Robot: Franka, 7 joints.
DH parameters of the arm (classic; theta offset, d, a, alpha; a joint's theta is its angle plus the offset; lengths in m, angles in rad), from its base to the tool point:
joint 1: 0 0.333 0 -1.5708
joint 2: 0 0 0 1.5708
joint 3: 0 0.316 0.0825 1.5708
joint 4: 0 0 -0.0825 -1.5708
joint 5: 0 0.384 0 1.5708
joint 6: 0 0 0.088 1.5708
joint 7: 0 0.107 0 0
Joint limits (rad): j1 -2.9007..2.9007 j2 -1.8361..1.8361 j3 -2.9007..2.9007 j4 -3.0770..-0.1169 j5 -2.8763..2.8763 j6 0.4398..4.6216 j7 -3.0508..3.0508
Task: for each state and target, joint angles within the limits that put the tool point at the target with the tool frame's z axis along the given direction. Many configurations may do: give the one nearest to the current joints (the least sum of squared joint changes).
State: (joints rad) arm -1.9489 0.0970 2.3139 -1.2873 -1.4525 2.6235 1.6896
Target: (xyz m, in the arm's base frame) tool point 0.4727 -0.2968 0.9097 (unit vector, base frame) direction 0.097 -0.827 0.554
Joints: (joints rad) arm -2.5655 -0.1701 1.8400 -1.1459 -1.8654 2.4096 1.6896
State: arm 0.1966 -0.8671 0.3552 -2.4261 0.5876 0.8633 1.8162
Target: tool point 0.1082 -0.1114 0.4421 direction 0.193 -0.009 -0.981
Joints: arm -0.7053 -1.6077 -0.1303 -3.0484 -0.0109 1.5944 1.8162
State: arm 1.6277 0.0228 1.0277 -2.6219 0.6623 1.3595 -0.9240
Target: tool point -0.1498 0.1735 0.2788 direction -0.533 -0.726 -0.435
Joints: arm 1.3992 -0.5990 0.5644 -2.9827 0.9978 1.3878 -0.9240
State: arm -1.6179 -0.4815 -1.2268 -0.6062 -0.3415 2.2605 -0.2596
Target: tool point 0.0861 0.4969 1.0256 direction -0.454 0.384 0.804
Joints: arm -1.9939 -0.7518 -0.8544 -0.3984 -0.1326 2.7415 -0.2596
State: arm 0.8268 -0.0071 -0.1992 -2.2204 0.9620 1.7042 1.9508
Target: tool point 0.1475 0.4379 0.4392 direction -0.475 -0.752 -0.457
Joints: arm 1.1193 0.1421 0.0693 -1.8190 0.2022 0.8828 1.9508
